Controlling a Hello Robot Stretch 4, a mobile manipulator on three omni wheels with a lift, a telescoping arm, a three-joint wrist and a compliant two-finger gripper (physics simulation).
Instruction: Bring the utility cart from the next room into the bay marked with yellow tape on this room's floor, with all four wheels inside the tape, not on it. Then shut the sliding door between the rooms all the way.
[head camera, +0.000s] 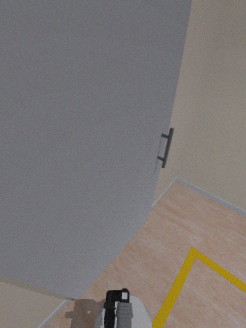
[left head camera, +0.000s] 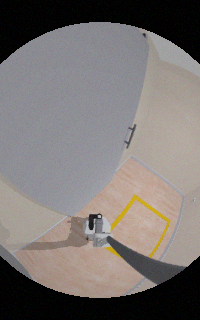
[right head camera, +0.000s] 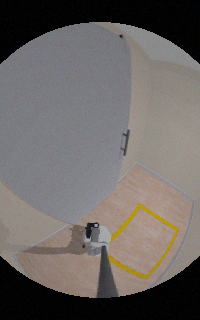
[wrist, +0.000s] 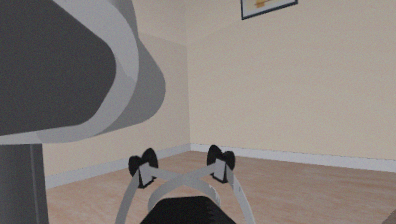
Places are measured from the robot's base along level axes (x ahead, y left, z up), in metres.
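Pixels of known places: gripper, fingertip midpoint: (left head camera: 90, 240) (right head camera: 86, 248) (wrist: 182, 158).
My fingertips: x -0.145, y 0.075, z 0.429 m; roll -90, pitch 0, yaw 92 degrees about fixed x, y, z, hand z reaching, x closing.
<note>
Behind a point stands the place of what it marks.
The large grey sliding door (head camera: 90, 125) @(z 1.377, x 0.485, y 0.121 m) (left head camera: 70, 115) @(z 1.410, x 0.407, y 0.188 m) (right head camera: 65, 115) @(z 1.447, x 0.481, y 0.124 m) fills the left and middle of the head views. Its dark bar handle (head camera: 169, 147) @(z 1.098, x 0.840, y -0.275 m) (left head camera: 131, 136) @(z 1.085, x 0.840, y -0.271 m) (right head camera: 127, 142) @(z 1.102, x 0.838, y -0.276 m) is near its right edge. I cannot tell how far the door covers the doorway. The yellow tape (head camera: 175, 290) @(z -0.026, x 0.244, y -0.462 m) (left head camera: 169, 221) @(z -0.009, x -0.146, y -1.563 m) (right head camera: 177, 230) @(z -0.027, x -0.153, y -1.564 m) outlines the bay on the floor, right of my base. No cart shows inside the outline. The utility cart does not show in these views. My gripper (wrist: 182, 158) @(z 0.430, x -0.145, y 0.075 m) is open and empty in the wrist view, with its fingertips apart above the floor, away from the door handle.
Beige walls with pale skirting meet in a corner (wrist: 190, 145) @(z 0.036, x -2.472, y 0.084 m) ahead of the gripper. A framed picture (wrist: 269, 7) @(z 1.425, x -1.787, y 0.882 m) hangs high on the wall. My round base (left head camera: 96, 230) (right head camera: 97, 239) stands close to the door and the near side of the tape.
</note>
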